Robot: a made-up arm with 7 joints.
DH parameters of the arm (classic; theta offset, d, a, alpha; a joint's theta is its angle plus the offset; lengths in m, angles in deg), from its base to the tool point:
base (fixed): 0 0.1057 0 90
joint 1: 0 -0.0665 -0.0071 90
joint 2: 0 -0.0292 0.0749 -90
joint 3: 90 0.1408 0.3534 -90
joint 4: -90 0.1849 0.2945 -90
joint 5: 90 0.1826 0.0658 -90
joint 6: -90 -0.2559 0.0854 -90
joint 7: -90 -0.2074 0.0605 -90
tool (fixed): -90 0.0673 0 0
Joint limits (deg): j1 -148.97..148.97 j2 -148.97..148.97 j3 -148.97..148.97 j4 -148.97..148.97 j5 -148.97..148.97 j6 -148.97..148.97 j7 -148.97..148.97
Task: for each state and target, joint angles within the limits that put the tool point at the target. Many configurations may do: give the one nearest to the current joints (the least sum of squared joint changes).
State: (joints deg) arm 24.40 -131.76 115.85 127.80 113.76 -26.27 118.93
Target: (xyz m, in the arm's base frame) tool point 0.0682 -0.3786 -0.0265
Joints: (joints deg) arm 20.39 -121.70 134.00 131.05 113.41 -23.71 117.92
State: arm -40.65 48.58 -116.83 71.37 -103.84 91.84 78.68
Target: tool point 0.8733 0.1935 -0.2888
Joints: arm -39.66 10.95 -114.56 94.83 -114.31 79.10 79.79
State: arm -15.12 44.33 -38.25 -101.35 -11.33 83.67 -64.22
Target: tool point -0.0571 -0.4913 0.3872
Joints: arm -44.04 14.80 -57.46 -82.09 -18.29 69.71 -67.86
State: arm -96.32 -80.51 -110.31 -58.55 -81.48 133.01 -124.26
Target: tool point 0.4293 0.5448 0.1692
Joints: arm -66.75 -124.51 -148.97 -98.54 -91.94 142.72 -117.92
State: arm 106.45 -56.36 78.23 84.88 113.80 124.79 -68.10
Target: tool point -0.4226 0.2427 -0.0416
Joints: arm 74.56 -14.31 35.83 94.55 94.14 108.91 -76.63
